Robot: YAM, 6 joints.
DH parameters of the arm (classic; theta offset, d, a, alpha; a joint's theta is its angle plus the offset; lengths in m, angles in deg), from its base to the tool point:
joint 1: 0 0.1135 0.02 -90
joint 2: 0 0 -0.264 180
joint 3: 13.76 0 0.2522 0
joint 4: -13.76 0 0.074 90
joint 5: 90 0 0 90
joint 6: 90 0.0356 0 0
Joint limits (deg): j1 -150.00..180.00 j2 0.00..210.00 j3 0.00..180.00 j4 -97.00..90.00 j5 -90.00..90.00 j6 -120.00..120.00
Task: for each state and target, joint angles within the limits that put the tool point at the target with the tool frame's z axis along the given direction. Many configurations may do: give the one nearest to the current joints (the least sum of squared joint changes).
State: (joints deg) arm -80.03 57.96 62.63 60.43 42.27 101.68
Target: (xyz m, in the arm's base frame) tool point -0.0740 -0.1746 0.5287 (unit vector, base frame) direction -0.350 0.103 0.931
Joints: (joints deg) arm -109.05 72.67 71.75 89.88 21.38 101.68
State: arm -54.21 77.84 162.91 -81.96 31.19 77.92
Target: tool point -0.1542 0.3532 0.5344 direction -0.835 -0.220 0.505
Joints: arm -70.98 46.70 179.92 -35.98 59.41 77.92
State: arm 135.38 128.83 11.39 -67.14 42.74 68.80
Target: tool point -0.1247 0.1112 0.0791 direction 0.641 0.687 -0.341
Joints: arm 149.55 102.94 30.23 -48.22 66.56 68.80
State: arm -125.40 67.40 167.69 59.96 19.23 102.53
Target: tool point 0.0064 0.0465 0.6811 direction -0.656 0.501 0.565
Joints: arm -136.06 60.13 123.95 13.73 54.66 102.53
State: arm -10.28 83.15 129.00 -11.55 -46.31 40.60
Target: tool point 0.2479 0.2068 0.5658 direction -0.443 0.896 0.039
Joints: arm 33.56 98.13 126.06 -10.74 -82.41 40.60
